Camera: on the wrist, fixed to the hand. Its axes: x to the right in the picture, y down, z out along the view.
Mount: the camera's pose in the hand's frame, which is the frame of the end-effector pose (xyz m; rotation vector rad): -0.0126 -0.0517 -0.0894 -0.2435 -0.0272 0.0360
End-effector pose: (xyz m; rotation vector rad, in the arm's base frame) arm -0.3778 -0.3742 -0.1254 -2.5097 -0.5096 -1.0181
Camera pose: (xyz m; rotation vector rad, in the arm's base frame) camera -0.4619 -0.3744 -0.0642 -2.7377 -0.3655 -1.0919
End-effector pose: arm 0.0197 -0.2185 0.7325 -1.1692 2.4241 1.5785
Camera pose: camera 0.0918 -0.2930 0.7409 1.0840 -2.2031 -1.8509
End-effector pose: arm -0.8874 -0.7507 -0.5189 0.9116 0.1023 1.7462
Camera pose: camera -0.9010 -0.7090 -0.6133 0.7620 -0.1428 1.7345
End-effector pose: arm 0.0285 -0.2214 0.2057 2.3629 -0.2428 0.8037
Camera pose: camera -0.0068 -0.1260 0.2276 2.1469 -0.3739 0.7159
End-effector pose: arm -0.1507 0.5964 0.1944 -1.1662 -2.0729 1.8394
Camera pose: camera -0.1147 0.6614 0.2673 1.2446 2.3577 -1.6603
